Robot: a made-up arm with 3 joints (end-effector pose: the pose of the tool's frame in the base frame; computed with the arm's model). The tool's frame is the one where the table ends. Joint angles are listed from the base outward.
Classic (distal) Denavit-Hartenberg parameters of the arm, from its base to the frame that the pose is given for. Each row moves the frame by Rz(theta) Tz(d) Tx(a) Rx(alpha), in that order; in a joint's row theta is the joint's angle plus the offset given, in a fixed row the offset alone. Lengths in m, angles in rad.
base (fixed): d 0; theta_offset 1.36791; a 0.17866; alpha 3.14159
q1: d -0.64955; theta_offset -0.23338; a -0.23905; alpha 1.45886
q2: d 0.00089; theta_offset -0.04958; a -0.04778; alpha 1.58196
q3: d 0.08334; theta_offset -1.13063; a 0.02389; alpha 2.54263
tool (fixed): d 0.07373; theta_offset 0.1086; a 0; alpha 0
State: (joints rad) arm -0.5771 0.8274 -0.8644
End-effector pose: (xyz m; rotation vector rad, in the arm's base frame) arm 0.1980 -0.0672 0.7324 1.8676 -0.1214 0.6283
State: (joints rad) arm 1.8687 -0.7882 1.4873
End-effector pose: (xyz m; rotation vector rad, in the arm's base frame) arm -0.2251 0.2164 0.6596 2.0571 -0.2305 1.0024
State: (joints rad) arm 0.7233 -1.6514 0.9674
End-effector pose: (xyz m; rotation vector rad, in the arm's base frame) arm -0.0913 -0.0531 0.6212 -1.9059 -0.0785 -1.9924
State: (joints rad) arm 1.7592 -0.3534 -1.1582
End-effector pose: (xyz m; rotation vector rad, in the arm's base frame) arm -0.2937 0.2357 0.6321 -0.9947 2.8747 0.4262
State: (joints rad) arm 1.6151 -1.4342 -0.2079
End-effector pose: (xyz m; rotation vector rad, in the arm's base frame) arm -0.2328 0.1377 0.5731 -1.8189 1.6917 -1.0900
